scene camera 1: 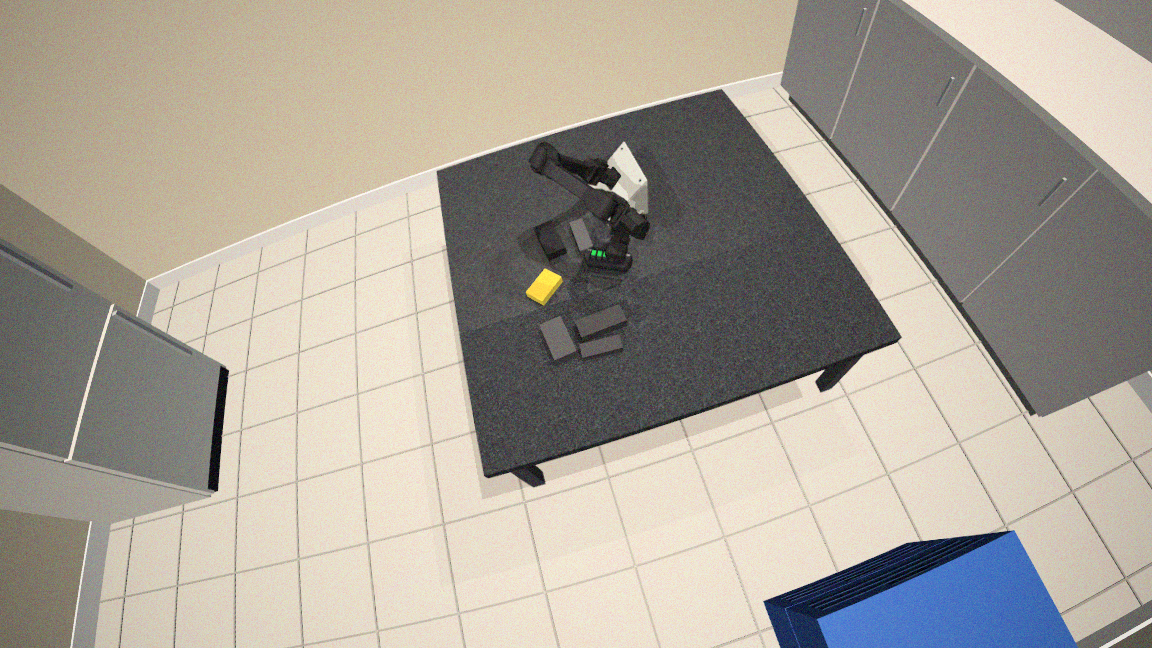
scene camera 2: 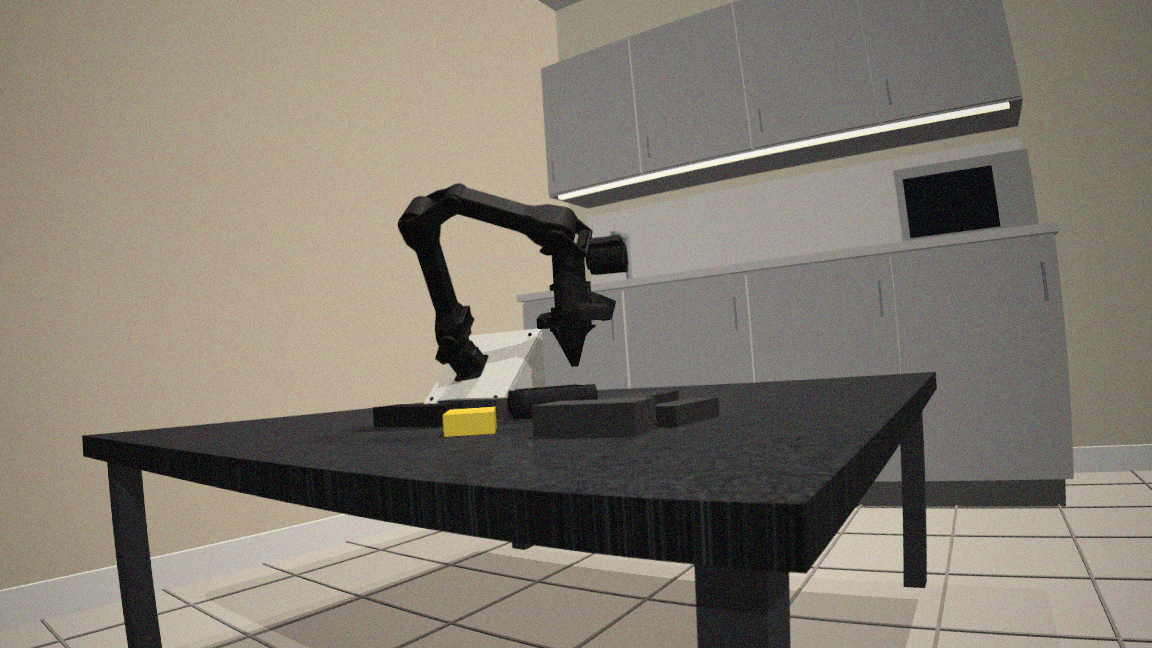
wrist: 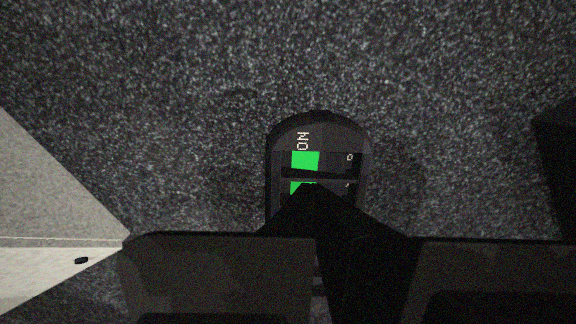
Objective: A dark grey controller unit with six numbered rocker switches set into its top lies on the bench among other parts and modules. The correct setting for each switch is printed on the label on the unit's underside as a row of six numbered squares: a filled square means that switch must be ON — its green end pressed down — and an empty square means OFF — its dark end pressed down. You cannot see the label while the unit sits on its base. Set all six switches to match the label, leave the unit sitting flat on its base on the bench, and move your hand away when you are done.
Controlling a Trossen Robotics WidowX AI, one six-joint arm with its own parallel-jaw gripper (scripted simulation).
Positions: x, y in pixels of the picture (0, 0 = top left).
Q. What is my gripper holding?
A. Nothing.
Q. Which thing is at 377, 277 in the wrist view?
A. My gripper.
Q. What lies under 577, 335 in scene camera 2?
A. My gripper.
